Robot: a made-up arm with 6 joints.
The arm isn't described. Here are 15 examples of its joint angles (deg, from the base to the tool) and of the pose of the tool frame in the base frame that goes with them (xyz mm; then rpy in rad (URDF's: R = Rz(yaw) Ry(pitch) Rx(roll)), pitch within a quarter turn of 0, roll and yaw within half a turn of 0).
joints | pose
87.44 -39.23 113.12 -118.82 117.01 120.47 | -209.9 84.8 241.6 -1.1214 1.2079 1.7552
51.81 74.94 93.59 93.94 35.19 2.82 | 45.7 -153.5 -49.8 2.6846 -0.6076 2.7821
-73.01 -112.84 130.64 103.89 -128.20 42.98 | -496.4 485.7 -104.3 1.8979 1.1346 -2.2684
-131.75 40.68 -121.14 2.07 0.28 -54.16 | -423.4 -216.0 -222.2 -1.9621 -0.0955 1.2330
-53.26 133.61 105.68 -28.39 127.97 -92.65 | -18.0 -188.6 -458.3 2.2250 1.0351 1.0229
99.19 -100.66 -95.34 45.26 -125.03 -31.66 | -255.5 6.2 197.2 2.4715 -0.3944 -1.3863
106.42 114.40 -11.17 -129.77 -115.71 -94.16 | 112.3 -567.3 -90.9 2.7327 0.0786 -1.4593
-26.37 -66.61 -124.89 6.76 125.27 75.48 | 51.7 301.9 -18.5 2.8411 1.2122 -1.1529
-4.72 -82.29 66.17 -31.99 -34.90 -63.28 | -294.4 201.1 240.7 -0.9574 0.2463 1.7546
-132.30 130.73 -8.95 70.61 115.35 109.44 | -266.1 -298.0 426.4 -0.9296 -0.8570 -2.0581
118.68 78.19 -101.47 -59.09 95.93 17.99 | 149.4 -254.5 307.6 -2.0939 -0.6503 0.5137
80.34 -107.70 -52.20 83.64 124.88 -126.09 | 43.8 295.5 27.2 2.9276 0.1404 -2.6238
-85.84 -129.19 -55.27 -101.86 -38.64 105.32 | -703.4 621.8 -27.7 2.2774 -1.0131 -2.9666
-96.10 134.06 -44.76 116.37 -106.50 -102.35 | -233.5 -119.3 -409.3 -2.9713 1.0389 -2.6113
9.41 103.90 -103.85 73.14 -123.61 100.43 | -43.7 -54.1 -247.8 1.7803 0.3054 -2.2745
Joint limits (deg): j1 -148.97..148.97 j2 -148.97..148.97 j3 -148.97..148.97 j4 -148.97..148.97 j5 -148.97..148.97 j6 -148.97..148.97
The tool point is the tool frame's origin. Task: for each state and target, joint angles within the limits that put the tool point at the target. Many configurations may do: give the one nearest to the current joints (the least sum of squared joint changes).
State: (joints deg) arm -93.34 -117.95 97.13 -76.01 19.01 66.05
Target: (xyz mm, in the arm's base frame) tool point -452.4 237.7 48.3
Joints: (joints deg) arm -68.86 -148.97 85.09 -52.55 55.53 63.85
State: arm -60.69 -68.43 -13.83 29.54 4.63 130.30
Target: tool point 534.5 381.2 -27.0
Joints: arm -48.38 -70.69 -22.01 50.48 -13.06 125.06
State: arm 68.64 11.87 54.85 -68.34 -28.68 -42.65
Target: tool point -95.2 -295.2 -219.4
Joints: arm 75.56 17.76 59.98 -69.69 -40.10 -42.72
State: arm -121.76 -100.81 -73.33 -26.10 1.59 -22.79
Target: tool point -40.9 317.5 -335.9
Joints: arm -94.96 -69.20 -64.60 -31.34 24.07 -21.89
